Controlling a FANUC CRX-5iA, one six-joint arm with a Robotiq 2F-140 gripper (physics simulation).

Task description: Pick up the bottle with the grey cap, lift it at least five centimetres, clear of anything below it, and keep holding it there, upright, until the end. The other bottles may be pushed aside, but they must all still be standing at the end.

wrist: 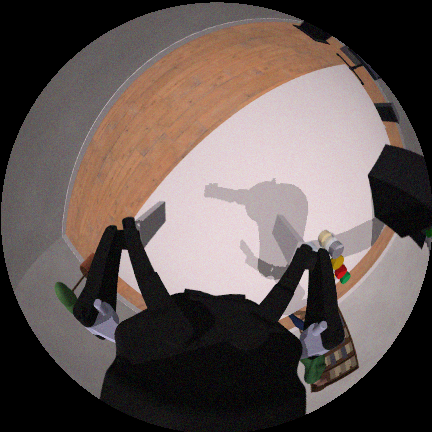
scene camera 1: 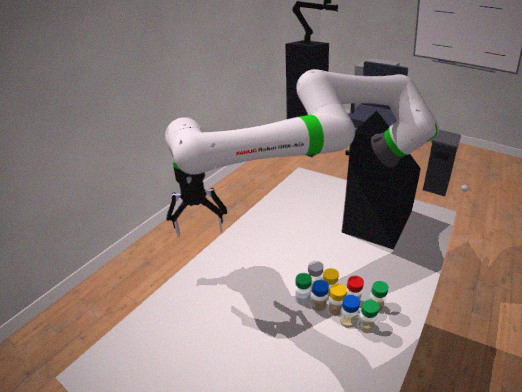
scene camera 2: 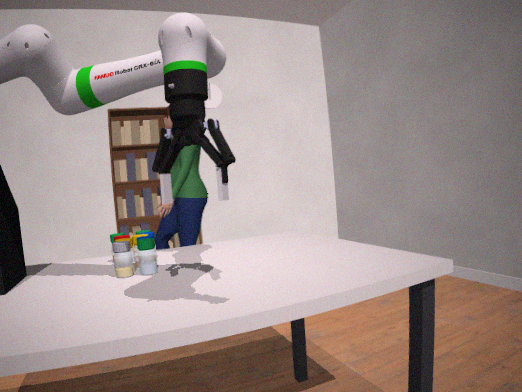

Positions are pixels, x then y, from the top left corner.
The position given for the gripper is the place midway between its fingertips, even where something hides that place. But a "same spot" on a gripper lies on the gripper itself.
Labels:
gripper: wrist; scene camera 1 199,232; scene camera 2
same spot on gripper: (scene camera 2: 225,157) = (wrist: 109,230)

